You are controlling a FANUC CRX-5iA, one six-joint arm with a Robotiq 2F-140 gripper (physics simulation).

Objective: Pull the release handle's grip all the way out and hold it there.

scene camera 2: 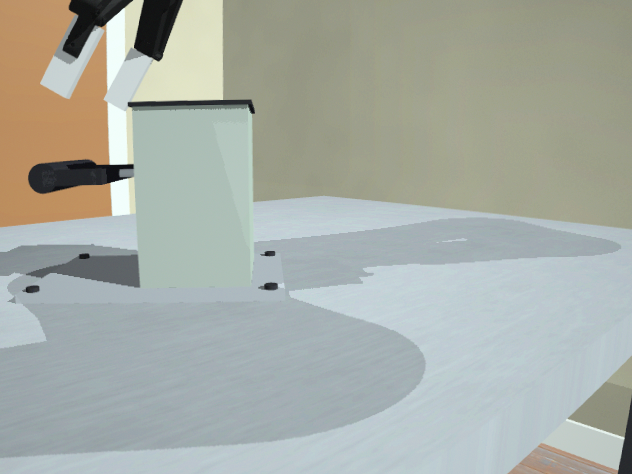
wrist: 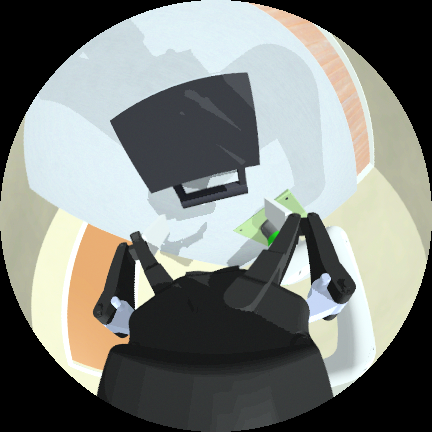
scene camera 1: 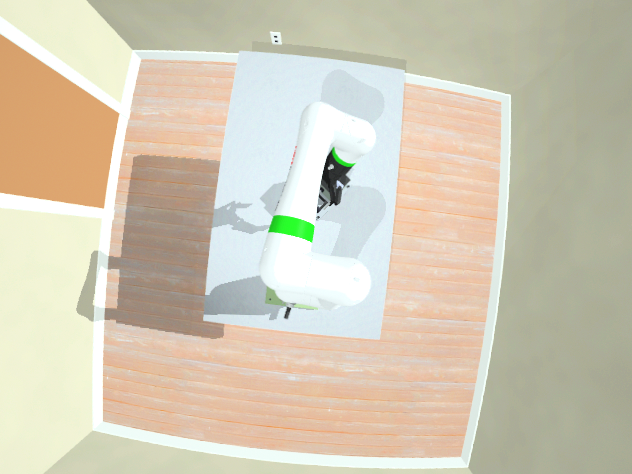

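The release handle's housing (scene camera 2: 193,193) (wrist: 190,135) is a pale green box with a dark lid, upright on a bolted plate (scene camera 2: 204,295). Its black grip (scene camera 2: 56,177) (wrist: 215,197) stands out from one side, on the left in scene camera 2. A small gap shows between the grip bar and the lid in the wrist view. My gripper (scene camera 2: 86,95) (wrist: 214,214) is open and empty, with its pale fingertips tilted, higher than the grip and apart from it. In scene camera 1 my arm partly hides the gripper and the handle.
The pale table (scene camera 1: 265,102) (scene camera 2: 510,316) (wrist: 65,140) carries the housing. My white arm (scene camera 1: 301,173) reaches over it from the green base plate (scene camera 1: 274,297) (wrist: 250,224). A wall with a socket (scene camera 1: 275,38) stands beyond one table end. The housing's lid edge is close to one fingertip in scene camera 2.
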